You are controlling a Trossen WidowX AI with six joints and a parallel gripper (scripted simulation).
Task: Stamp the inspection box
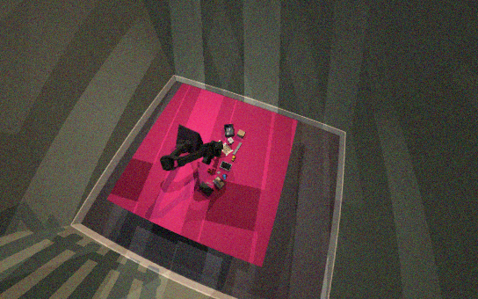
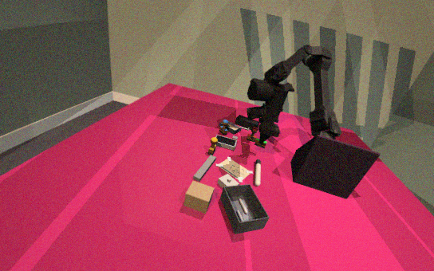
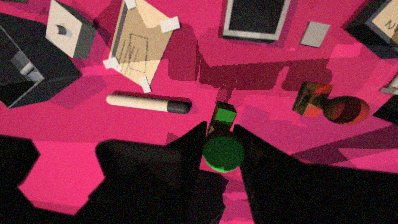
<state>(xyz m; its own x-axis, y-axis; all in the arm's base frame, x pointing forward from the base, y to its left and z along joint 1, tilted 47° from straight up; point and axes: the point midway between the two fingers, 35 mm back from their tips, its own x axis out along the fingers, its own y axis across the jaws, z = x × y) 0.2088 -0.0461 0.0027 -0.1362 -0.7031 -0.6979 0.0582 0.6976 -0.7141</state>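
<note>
The dark ink pad lies 13 cm ahead of my gripper tip, 7 cm below it and 3 cm to the right of it. The rest, counted from my gripper tip: red-knobbed stamp: 12 cm to the right, 5 cm below, 2 cm ahead; white cylinder: 9 cm to the left, 6 cm below; green-topped stamp: right at my gripper tip.
</note>
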